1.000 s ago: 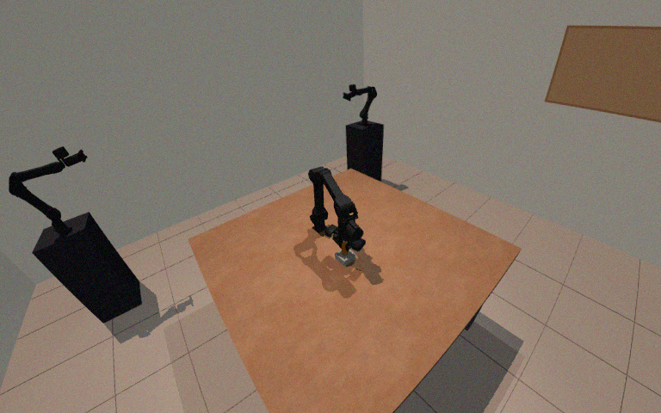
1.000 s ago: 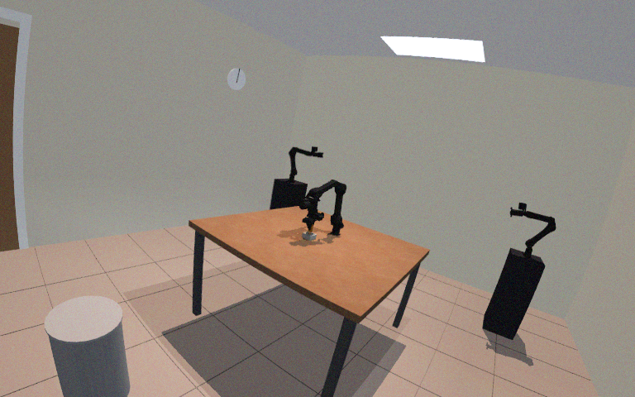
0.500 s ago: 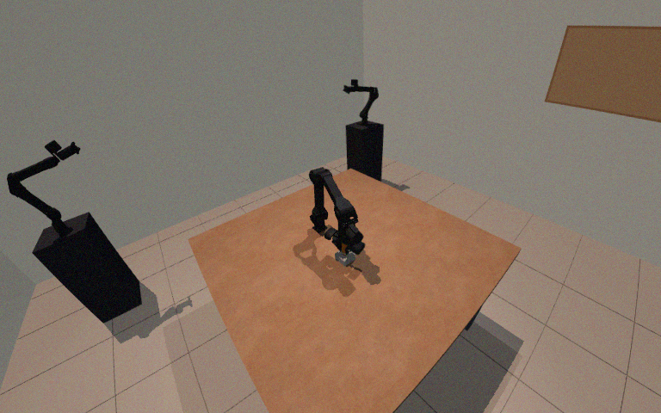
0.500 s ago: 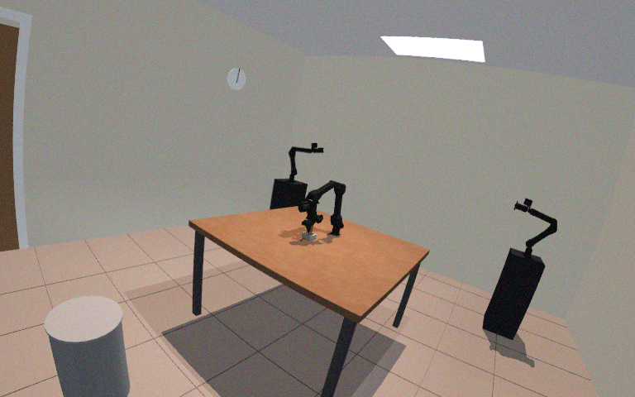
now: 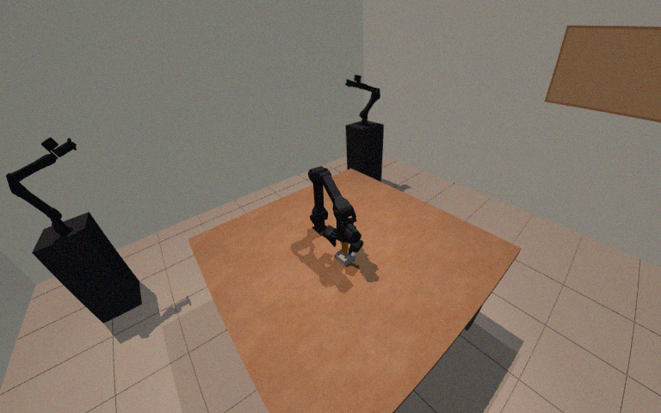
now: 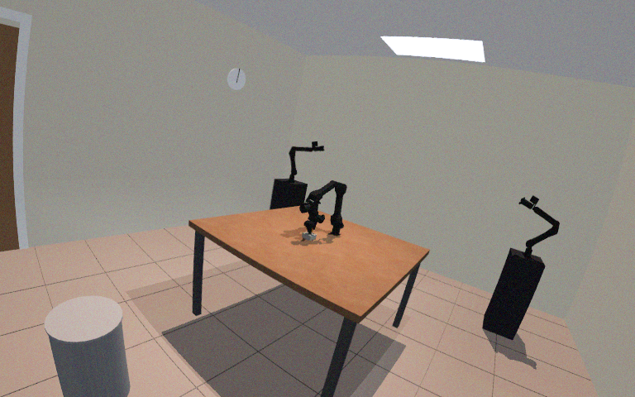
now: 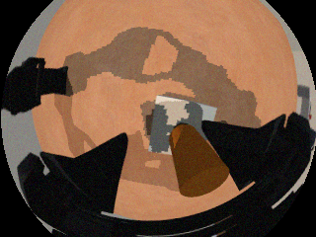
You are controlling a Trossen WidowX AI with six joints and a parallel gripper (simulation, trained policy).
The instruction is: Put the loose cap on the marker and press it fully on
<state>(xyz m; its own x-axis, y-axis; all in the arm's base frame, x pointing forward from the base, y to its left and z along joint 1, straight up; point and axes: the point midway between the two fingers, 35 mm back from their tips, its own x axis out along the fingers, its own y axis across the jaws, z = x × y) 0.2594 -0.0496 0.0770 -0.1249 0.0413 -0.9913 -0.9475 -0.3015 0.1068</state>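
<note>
Right now my gripper tip is 3 cm below the orange marker and 2 cm short of it. Also, from my gripper tip: orange cap (3 cm above, 2 cm ahead); white holder block (3 cm below, 2 cm ahead).
</note>
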